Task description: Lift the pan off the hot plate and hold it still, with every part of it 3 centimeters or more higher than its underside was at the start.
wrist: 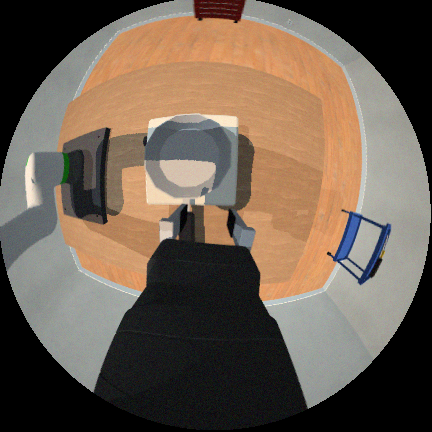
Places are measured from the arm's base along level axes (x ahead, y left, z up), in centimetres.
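Pixels of known places: gripper, between the fingertips: (207, 214); arm's base, origin of its link: (73, 167).
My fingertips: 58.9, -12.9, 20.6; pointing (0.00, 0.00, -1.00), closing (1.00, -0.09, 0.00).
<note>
Ahead of a thing's pixels: the offset from my fingertips to its middle, as dx, dy, dz. "spot": to the spot under its first point. Level surfaces: height alone.
The grey round pan {-4.9, -0.9, -11.9} (187, 172) sits on the cream, square hot plate {spot: +5.0, +0.2, -17.0} (228, 194) in the upper middle of the wrist view. Its handle {spot: -4.3, -7.0, -10.3} (187, 231) points down the view toward the gripper, with a light stub at the pan and a dark grip beyond. My gripper (207, 214) is open and empty, with its fingers wide apart below the hot plate in the view. The dark grip shows between the fingers, close beside the left one, and its far end is hidden behind the gripper body. How high the fingers are above the handle is hard to tell.
The robot's dark base plate (104, 176) stands on the wooden table {dz -23.2} (290, 150) at the left, with the white arm rising from it. A small dark knob is at the hot plate's left side. A blue cart (348, 237) is at the right, a dark red object (219, 9) at the top.
</note>
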